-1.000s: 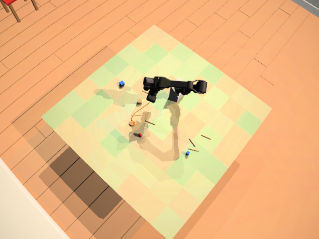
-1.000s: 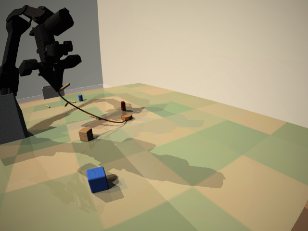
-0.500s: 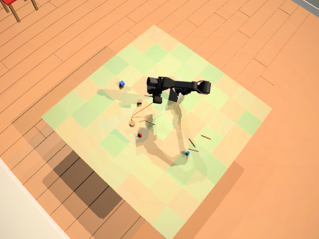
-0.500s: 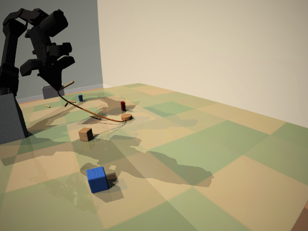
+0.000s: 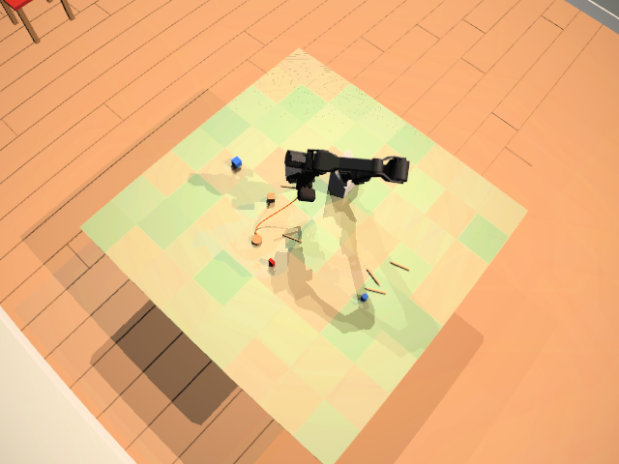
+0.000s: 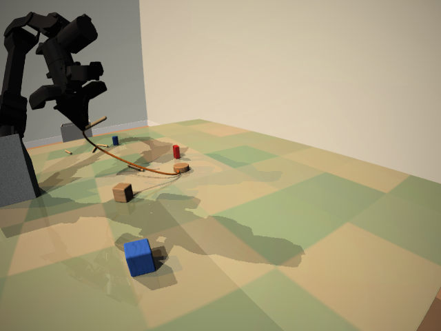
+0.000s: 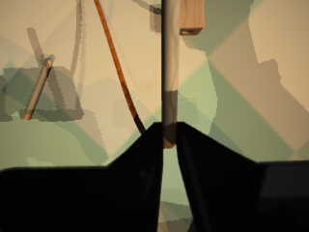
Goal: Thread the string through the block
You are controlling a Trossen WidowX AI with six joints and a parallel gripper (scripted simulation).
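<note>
The wooden block lies 130 mm below my gripper tip, 90 mm to the right of it and 60 mm ahead of it. The rest, counted from my gripper tip: round wooden button: 220 mm ahead, 130 mm below, 10 mm to the left; thin wooden stick: 10 mm to the right, 10 mm ahead, 10 mm above; red piece: 240 mm ahead, 120 mm to the left, 120 mm below.
</note>
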